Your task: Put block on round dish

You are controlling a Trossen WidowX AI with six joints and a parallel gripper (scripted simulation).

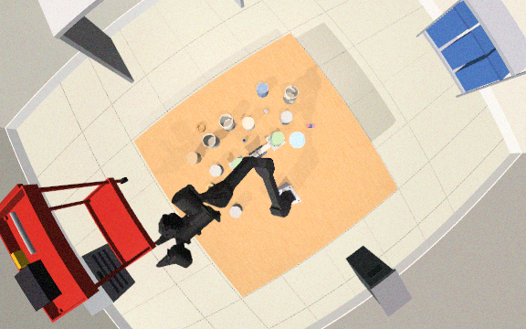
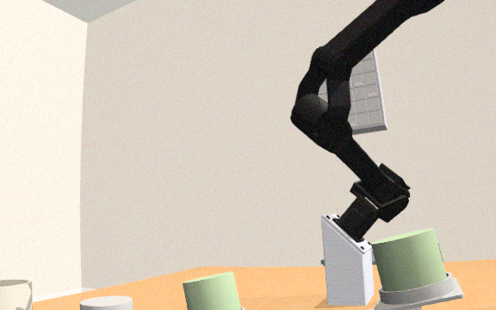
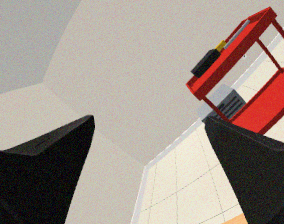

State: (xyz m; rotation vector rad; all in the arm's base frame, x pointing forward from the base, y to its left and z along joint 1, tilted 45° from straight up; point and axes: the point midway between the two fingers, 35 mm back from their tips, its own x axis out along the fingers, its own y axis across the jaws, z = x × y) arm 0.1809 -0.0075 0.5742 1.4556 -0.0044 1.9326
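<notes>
Right now the green cup is 57 cm to the right of my gripper tip, 50 cm below it and 14 cm ahead of it. The rest, counted from my gripper tip: grey block 55 cm to the right, 52 cm below, 14 cm ahead; pale blue round dish 67 cm to the right, 55 cm below, 7 cm ahead; balance 52 cm below, 42 cm to the right, 13 cm ahead.
</notes>
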